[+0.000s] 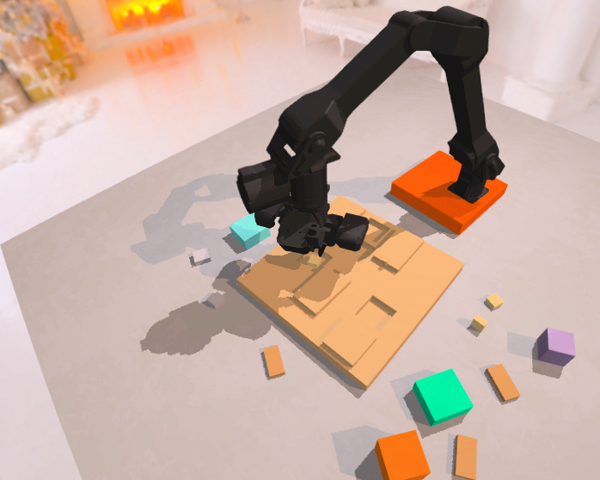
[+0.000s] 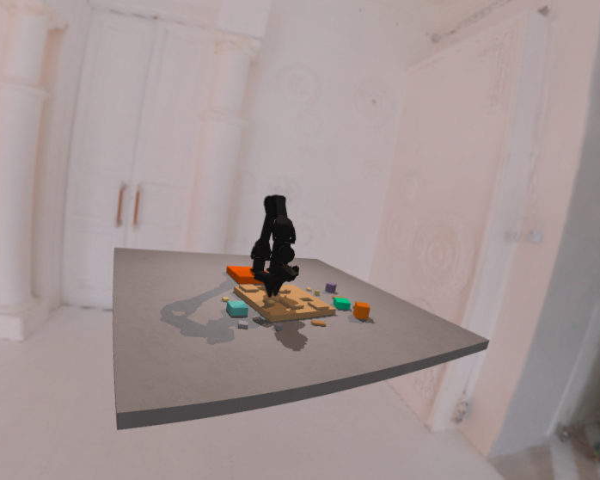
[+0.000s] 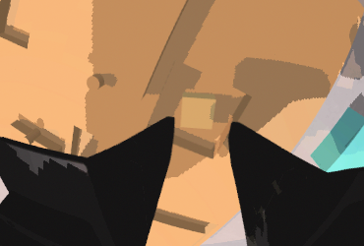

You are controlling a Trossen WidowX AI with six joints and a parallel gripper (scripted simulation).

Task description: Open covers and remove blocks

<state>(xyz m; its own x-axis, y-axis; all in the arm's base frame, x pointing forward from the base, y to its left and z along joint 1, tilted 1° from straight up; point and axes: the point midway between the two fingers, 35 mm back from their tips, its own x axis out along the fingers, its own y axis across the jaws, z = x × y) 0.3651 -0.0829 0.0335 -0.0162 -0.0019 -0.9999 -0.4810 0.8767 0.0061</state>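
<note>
Right now my gripper tip is 50 mm short of the cyan block, 150 mm to the left of it and 30 mm above it. The rest, counted from my gripper tip: orange block 130 mm ahead, 330 mm to the left, 10 mm below; then purple cube 170 mm behind, 380 mm to the left, 20 mm below; then green block 20 mm ahead, 320 mm to the left, 30 mm below.
</note>
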